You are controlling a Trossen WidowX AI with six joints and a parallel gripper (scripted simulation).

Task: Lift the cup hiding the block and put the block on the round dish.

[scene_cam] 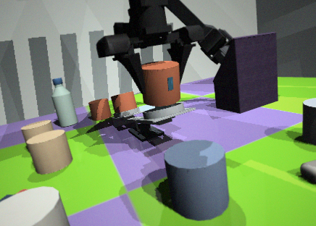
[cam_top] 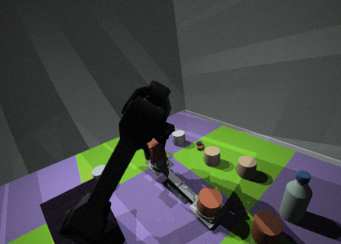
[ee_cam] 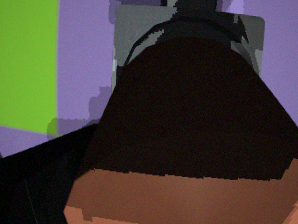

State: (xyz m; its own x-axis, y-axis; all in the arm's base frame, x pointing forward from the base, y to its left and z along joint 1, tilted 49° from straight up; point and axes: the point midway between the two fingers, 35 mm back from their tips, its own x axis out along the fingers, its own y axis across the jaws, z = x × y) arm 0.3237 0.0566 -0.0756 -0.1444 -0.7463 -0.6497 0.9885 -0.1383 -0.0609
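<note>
Right now the pale teal block is 1 cm to the right of my gripper tip and 4 cm below it. Round my gripper tip: pale disc: 13 cm behind, 36 cm to the right, 12 cm below; blue-grey cylinder: 4 cm ahead, 14 cm to the left, 9 cm below; red-and-black object: 27 cm ahead, 1 cm to the right, 11 cm below.
</note>
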